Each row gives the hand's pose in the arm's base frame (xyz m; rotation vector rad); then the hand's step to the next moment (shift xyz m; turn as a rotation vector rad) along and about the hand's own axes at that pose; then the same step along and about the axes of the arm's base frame.
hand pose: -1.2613 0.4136 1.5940 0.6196 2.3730 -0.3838
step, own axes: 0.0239 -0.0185 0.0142 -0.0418 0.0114 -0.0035
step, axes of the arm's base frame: -0.0185 -0.0136 -0.0242 0.0325 -0.0028 0.0287
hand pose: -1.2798 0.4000 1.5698 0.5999 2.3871 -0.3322
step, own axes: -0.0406 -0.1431 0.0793 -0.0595 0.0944 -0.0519
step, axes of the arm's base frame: -0.0013 -0.1671 -0.0222 0.0603 0.0813 0.0700
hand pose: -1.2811 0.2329 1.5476 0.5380 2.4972 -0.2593
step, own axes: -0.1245 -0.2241 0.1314 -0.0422 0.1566 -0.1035
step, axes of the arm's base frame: 0.0625 -0.2803 -0.0223 0.0487 0.1580 0.0984
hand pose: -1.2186 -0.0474 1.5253 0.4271 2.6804 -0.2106
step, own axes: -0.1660 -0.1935 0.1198 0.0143 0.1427 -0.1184
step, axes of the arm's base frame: 0.1258 -0.2511 -0.0218 -0.0104 0.1629 0.0890
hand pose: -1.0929 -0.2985 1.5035 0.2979 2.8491 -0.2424
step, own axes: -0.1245 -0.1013 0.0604 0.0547 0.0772 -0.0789
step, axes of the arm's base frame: 0.1095 -0.1317 -0.0089 -0.0536 0.0994 0.0492
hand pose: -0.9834 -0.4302 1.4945 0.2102 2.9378 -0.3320
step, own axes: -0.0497 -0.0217 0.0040 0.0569 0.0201 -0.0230
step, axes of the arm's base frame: 0.0456 -0.0278 0.0102 -0.0559 0.0316 0.0070
